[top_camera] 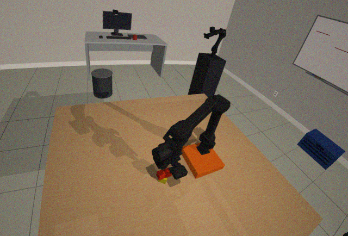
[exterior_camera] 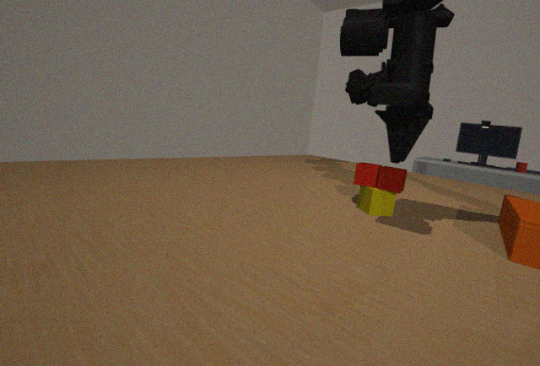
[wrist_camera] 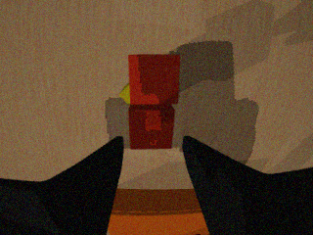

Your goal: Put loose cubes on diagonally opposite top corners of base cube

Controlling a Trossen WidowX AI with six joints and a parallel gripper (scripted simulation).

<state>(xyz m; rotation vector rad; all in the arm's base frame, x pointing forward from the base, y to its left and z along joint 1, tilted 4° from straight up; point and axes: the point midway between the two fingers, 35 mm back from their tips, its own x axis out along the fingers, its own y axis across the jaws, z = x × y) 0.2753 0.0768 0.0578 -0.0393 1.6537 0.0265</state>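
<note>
Right now my gripper tip is 3 cm above the red cube. Round my gripper tip: yellow base cube: 2 cm ahead, 6 cm below.
</note>
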